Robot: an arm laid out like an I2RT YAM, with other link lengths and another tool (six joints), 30 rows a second.
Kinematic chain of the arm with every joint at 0, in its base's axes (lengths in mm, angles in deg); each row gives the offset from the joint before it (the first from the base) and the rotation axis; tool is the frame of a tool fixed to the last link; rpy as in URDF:
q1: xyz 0 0 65.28 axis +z
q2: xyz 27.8 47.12 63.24 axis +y
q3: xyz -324.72 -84.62 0 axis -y
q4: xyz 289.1 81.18 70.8 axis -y
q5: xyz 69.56 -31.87 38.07 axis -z
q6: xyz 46.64 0 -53.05 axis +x
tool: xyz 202 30 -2 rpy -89.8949 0.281 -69.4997
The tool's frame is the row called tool.
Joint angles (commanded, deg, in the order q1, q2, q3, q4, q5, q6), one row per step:
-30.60, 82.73, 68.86, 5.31, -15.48, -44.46
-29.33, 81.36, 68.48, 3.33, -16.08, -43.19
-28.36, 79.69, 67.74, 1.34, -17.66, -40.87
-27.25, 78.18, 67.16, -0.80, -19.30, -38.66
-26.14, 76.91, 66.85, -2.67, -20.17, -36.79
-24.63, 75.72, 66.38, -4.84, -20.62, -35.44
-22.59, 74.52, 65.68, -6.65, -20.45, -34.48
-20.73, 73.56, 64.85, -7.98, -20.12, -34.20
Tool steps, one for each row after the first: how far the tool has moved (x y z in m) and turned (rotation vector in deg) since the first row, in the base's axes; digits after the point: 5 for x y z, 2 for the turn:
-0.00287, 0.01972, -0.00040, 1.79, 0.51, 1.67
-0.00833, 0.04184, -0.00117, 4.78, 0.83, 3.81
-0.01375, 0.06498, -0.00260, 7.78, 1.41, 6.12
-0.01864, 0.08361, -0.00254, 10.18, 1.91, 7.70
-0.02387, 0.10388, -0.00669, 12.26, 3.08, 9.29
-0.02879, 0.12570, -0.01183, 13.73, 4.31, 10.84
-0.03334, 0.14398, -0.01844, 14.42, 5.57, 12.19

